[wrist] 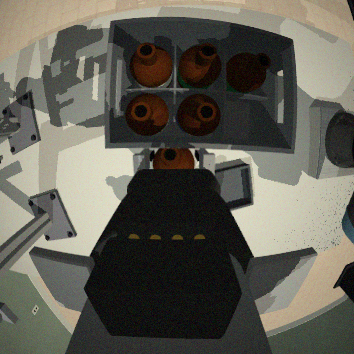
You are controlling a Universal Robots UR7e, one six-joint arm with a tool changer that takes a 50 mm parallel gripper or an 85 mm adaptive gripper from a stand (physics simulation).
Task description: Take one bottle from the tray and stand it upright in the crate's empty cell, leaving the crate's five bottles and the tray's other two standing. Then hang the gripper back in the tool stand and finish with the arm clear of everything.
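Places are measured from the arm's base along level axes (x ahead, y left, z up), in centimetres.
Pixels of known places: arm's base at its link origin: (341, 139).
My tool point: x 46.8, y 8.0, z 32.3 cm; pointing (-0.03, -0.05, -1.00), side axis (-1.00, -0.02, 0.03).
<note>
Ahead of a thing's pixels: the offset from my tool point to its middle. "spot": to the spot under its first point.
My gripper (174, 157) is open, its two fingers pointing up the view, and a brown bottle @[dy -0.1, dx -0.7, dz -28.9 cm] (172, 162) shows upright between the fingertips. Whether the fingertips are above its shoulder or around it is hard to tell. The tray @[spot: dy +6.4, dx -19.1, dz -35.1 cm] (250, 187) shows partly at right, behind the black gripper body; the rest of it and the other two tray bottles are hidden. The dark grey crate @[dy -13.3, dx -5.0, dz -28.9 cm] (200, 29) is just beyond the fingers. Five brown bottles @[dy -17.6, dx +3.5, dz -29.1 cm] (151, 72) stand in it, three in the far row and two in the near row. The near-right cell @[spot: dy -9.0, dx -18.0, dz -36.1 cm] (250, 120) is empty.
Two metal plates with bolts (60, 215) (25, 125) lie at the left, with a grey bar @[spot: dy +16.9, dx +35.0, dz -24.1 cm] (22, 240) running off the nearer one. A grey block (322, 145) with a dark round arm part (342, 140) stands to the right of the crate.
</note>
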